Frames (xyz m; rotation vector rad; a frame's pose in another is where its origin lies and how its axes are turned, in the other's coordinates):
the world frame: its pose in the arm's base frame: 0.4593 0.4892 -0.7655 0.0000 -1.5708 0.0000
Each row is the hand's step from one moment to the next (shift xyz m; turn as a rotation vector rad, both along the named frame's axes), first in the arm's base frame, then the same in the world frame.
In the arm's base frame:
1: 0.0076 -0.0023 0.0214 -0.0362 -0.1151 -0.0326
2: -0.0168 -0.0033 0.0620 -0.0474 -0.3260 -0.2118
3: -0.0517 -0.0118 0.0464 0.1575 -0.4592 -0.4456
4: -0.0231 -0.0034 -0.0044 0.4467 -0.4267 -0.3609
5: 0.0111 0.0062 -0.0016 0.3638 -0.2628 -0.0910
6: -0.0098 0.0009 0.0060 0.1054 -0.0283 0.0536
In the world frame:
1: 0.0214 -0.0023 -0.0076 -0.0326 -0.1151 0.0362
2: 0.0620 -0.0033 0.0168 -0.2118 -0.3260 0.0474
3: 0.0464 -0.0118 0.0517 -0.4456 -0.4592 -0.1575
4: -0.0044 -0.0034 0.0231 -0.3609 -0.4267 -0.4467
5: -0.0016 0.0062 -0.0111 -0.0910 -0.2628 -0.3638
6: 0.0060 0.0009 0.0098 0.0536 -0.0283 -0.1054

